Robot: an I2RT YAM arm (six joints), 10 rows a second.
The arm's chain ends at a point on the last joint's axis. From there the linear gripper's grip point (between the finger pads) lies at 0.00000 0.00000 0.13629 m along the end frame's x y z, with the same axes.
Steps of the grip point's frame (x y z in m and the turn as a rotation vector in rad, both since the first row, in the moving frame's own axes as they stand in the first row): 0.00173, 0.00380, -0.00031, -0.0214, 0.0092, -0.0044; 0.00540, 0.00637, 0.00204, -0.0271, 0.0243, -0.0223; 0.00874, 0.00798, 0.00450, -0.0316, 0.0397, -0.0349; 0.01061, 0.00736, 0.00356, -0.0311, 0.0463, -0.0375; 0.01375, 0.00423, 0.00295, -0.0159, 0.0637, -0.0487; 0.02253, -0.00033, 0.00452, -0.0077, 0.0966, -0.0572
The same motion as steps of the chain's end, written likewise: 0.00047, 0.00089, -0.00027, -0.0214, 0.0092, -0.0044; 0.00205, 0.00271, 0.00213, -0.0271, 0.0243, -0.0223; 0.00326, 0.00377, 0.00468, -0.0316, 0.0397, -0.0349; 0.00423, 0.00324, 0.00377, -0.0311, 0.0463, -0.0375; 0.00503, 0.00228, 0.00324, -0.0159, 0.0637, -0.0487; 0.00936, -0.00100, 0.00516, -0.0077, 0.0966, -0.0572
